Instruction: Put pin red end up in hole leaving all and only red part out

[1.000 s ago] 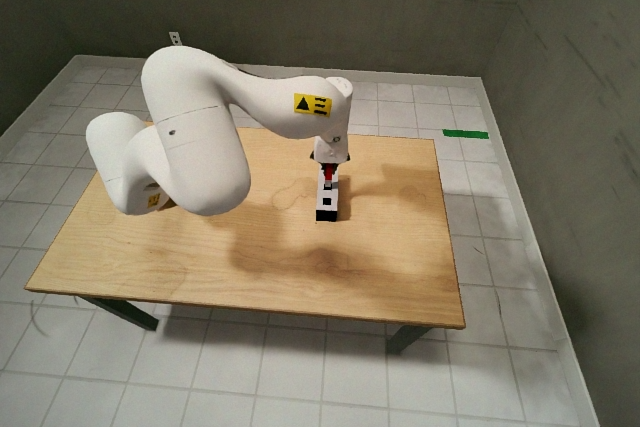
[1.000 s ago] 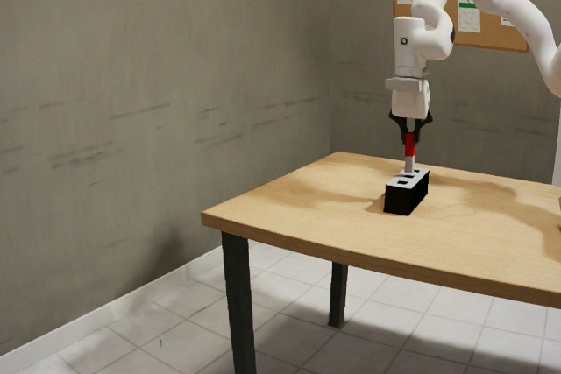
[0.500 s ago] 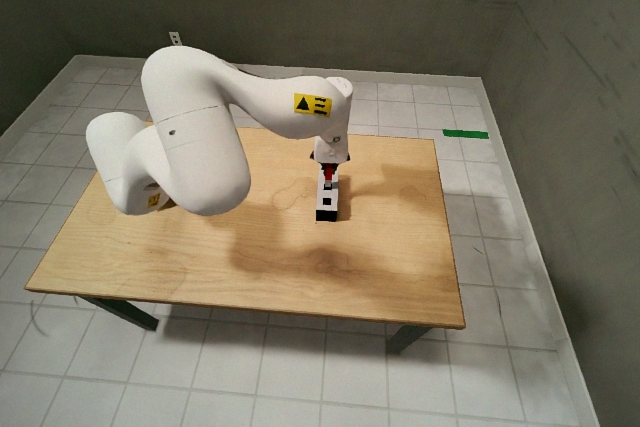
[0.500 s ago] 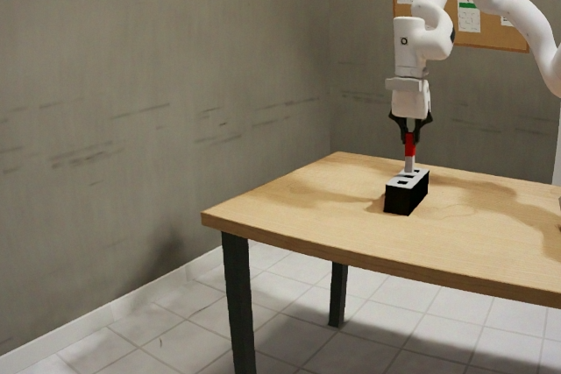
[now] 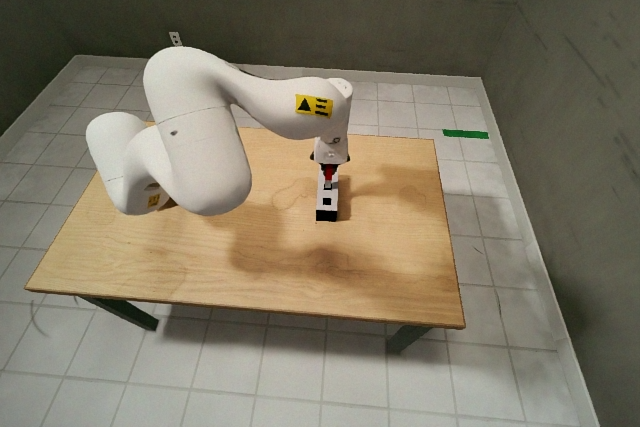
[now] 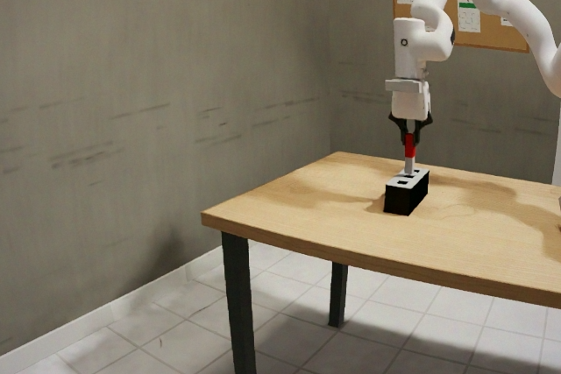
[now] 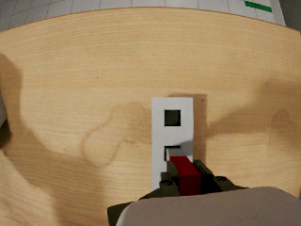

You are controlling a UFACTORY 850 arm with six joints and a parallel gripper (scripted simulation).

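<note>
Now: the pin 20 mm below my hand. Round my hand: black block: 140 mm below.
</note>
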